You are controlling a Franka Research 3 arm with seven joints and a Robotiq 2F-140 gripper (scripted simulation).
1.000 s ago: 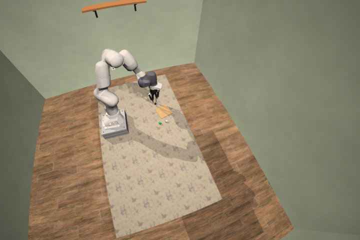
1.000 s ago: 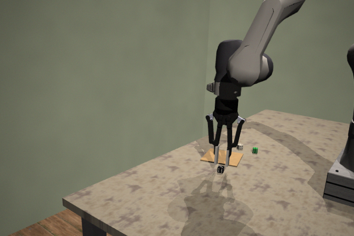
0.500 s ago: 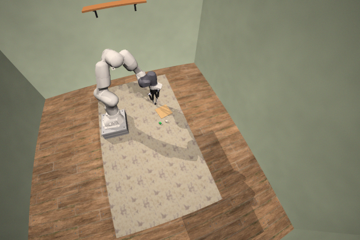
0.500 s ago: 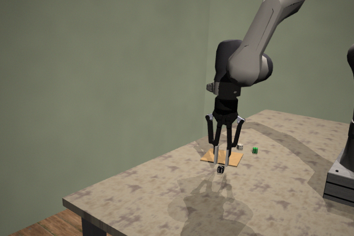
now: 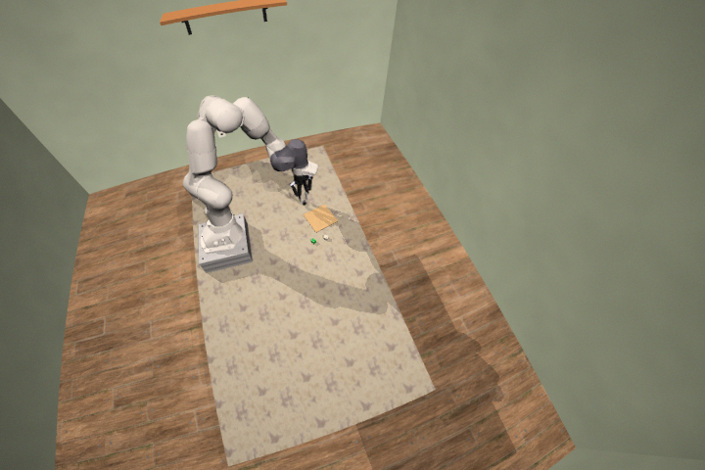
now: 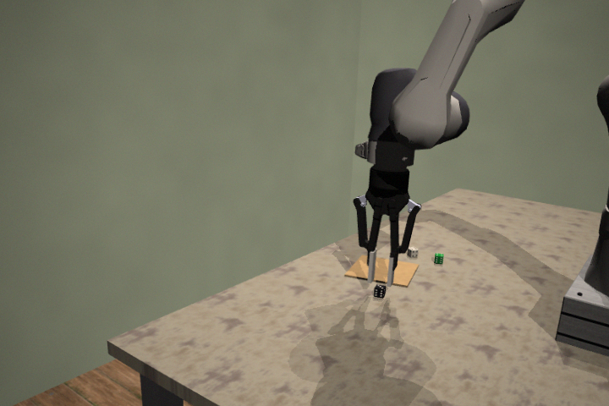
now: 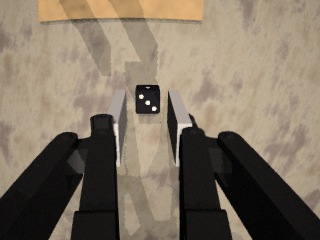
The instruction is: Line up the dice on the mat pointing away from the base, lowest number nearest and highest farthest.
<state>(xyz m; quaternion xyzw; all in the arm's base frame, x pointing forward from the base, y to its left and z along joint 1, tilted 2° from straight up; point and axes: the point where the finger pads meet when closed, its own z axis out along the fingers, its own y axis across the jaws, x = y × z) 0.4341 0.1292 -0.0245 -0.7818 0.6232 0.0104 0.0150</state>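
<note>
The black die is 50 mm below my hand. The rest, counted from my hand: tan mat 130 mm to the right, 60 mm below, 50 mm ahead; green die 270 mm to the right, 50 mm below, 30 mm behind; white die 270 mm to the right, 50 mm below, 40 mm ahead.
</note>
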